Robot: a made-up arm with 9 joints. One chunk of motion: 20 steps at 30 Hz.
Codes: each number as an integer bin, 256 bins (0 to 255) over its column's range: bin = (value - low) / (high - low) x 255, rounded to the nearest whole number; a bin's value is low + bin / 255 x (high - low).
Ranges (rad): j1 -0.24..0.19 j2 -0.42..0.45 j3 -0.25..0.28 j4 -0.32..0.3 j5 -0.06..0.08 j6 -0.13..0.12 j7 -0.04..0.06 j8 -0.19..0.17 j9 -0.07..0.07
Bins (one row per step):
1: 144 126 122 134 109 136 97 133 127
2: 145 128 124 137 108 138 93 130 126
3: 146 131 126 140 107 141 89 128 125
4: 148 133 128 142 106 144 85 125 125
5: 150 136 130 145 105 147 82 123 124
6: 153 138 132 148 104 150 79 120 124
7: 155 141 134 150 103 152 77 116 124
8: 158 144 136 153 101 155 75 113 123
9: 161 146 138 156 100 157 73 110 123
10: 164 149 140 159 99 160 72 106 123
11: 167 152 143 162 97 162 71 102 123
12: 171 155 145 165 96 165 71 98 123
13: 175 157 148 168 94 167 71 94 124
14: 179 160 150 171 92 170 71 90 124
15: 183 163 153 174 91 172 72 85 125
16: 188 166 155 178 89 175 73 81 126
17: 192 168 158 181 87 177 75 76 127
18: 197 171 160 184 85 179 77 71 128
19: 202 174 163 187 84 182 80 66 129
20: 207 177 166 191 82 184 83 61 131
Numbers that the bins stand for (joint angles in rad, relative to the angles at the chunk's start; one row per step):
1: 0.0028 0.0099 0.0036 0.0058 -0.0002 0.0033 -0.0020 -0.0022 -0.0003
2: 0.0045 0.0167 0.0077 0.0131 -0.0007 0.0053 -0.0035 -0.0065 -0.0008
3: 0.0062 0.0269 0.0119 0.0204 -0.0013 0.0082 -0.0051 -0.0093 -0.0014
4: 0.0096 0.0338 0.0160 0.0253 -0.0018 0.0112 -0.0067 -0.0135 -0.0014
5: 0.0129 0.0440 0.0202 0.0325 -0.0024 0.0141 -0.0078 -0.0164 -0.0019
6: 0.0180 0.0508 0.0244 0.0398 -0.0029 0.0171 -0.0090 -0.0206 -0.0019
7: 0.0214 0.0611 0.0285 0.0447 -0.0035 0.0190 -0.0098 -0.0262 -0.0019
8: 0.0264 0.0713 0.0327 0.0520 -0.0045 0.0220 -0.0106 -0.0305 -0.0025
9: 0.0315 0.0781 0.0368 0.0593 -0.0051 0.0239 -0.0114 -0.0347 -0.0025
10: 0.0365 0.0884 0.0410 0.0666 -0.0056 0.0269 -0.0118 -0.0404 -0.0025
11: 0.0416 0.0986 0.0472 0.0739 -0.0067 0.0288 -0.0122 -0.0460 -0.0025
12: 0.0484 0.1088 0.0514 0.0812 -0.0073 0.0318 -0.0122 -0.0516 -0.0025
13: 0.0551 0.1156 0.0576 0.0885 -0.0084 0.0337 -0.0122 -0.0573 -0.0019
14: 0.0618 0.1259 0.0618 0.0958 -0.0095 0.0367 -0.0122 -0.0629 -0.0019
15: 0.0686 0.1361 0.0680 0.1031 -0.0100 0.0386 -0.0118 -0.0700 -0.0014
16: 0.0770 0.1464 0.0722 0.1128 -0.0111 0.0416 -0.0114 -0.0756 -0.0008
17: 0.0838 0.1532 0.0784 0.1201 -0.0122 0.0435 -0.0106 -0.0827 -0.0003
18: 0.0922 0.1634 0.0825 0.1274 -0.0133 0.0455 -0.0098 -0.0898 0.0003
19: 0.1006 0.1736 0.0888 0.1347 -0.0139 0.0484 -0.0086 -0.0968 0.0008
20: 0.1091 0.1839 0.0950 0.1444 -0.0150 0.0504 -0.0075 -0.1039 0.0019

